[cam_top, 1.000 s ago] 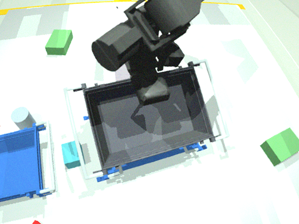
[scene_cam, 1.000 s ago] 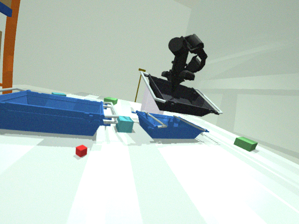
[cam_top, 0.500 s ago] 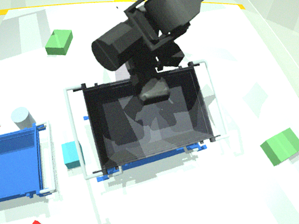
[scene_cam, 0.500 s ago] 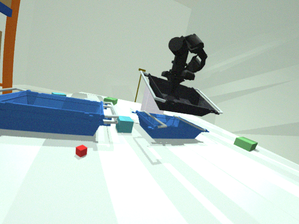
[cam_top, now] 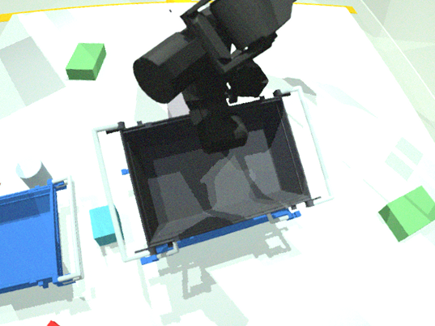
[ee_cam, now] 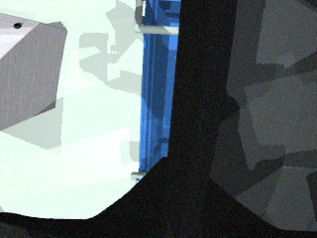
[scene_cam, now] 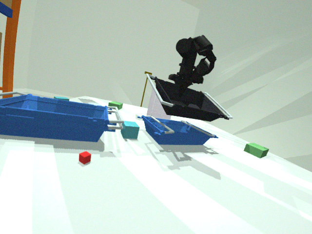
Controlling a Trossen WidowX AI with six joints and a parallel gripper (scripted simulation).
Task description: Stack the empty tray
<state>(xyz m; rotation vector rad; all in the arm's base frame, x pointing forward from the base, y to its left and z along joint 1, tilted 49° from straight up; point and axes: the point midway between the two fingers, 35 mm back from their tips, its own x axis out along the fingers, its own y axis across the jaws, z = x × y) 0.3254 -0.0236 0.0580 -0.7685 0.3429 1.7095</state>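
My gripper tip is 80 mm short of the black tray and 20 mm to the right of it. Also, from my gripper tip: cylinder (10 mm ahead, 360 mm to the right, 140 mm below).
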